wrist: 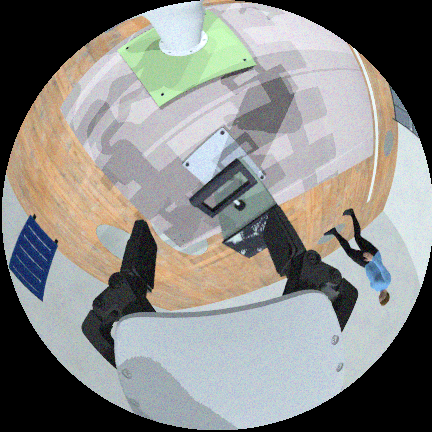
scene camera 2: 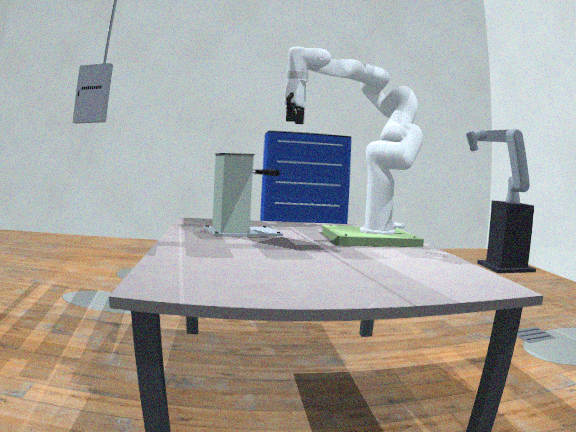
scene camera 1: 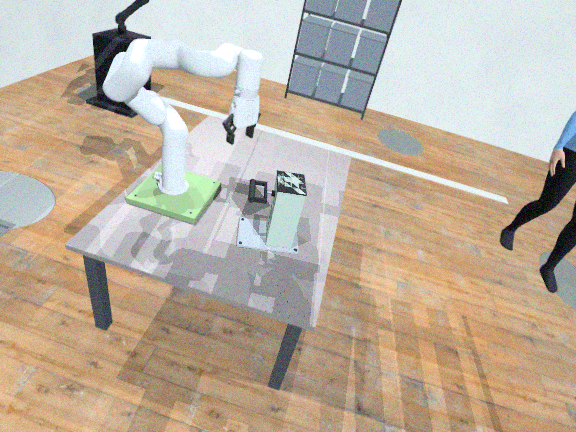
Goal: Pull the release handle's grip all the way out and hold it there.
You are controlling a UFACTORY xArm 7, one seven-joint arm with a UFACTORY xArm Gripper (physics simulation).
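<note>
The release handle's black rectangular grip (scene camera 1: 252,190) (scene camera 2: 270,172) (wrist: 215,180) stands out from the upper side of a pale green post (scene camera 1: 286,220) (scene camera 2: 232,195) (wrist: 258,196), joined to it by a short stem. The post has a black-and-white patterned top and rises from a light plate (scene camera 1: 249,235) (wrist: 204,157). My gripper (scene camera 1: 240,138) (scene camera 2: 295,121) (wrist: 208,227) is open and empty. It hangs well above the grip and apart from it, over the table. In the wrist view the grip shows between the two fingers, farther off, and the right finger overlaps part of the post's top.
The table (scene camera 1: 210,265) (scene camera 2: 320,287) also carries the arm's green base plate (scene camera 1: 172,206) (scene camera 2: 345,239) (wrist: 150,75). A blue cabinet (scene camera 2: 306,172) (wrist: 32,262) stands beyond the table. A grey bin rack, a person and a second arm on a black pedestal (scene camera 2: 510,235) are off the table.
</note>
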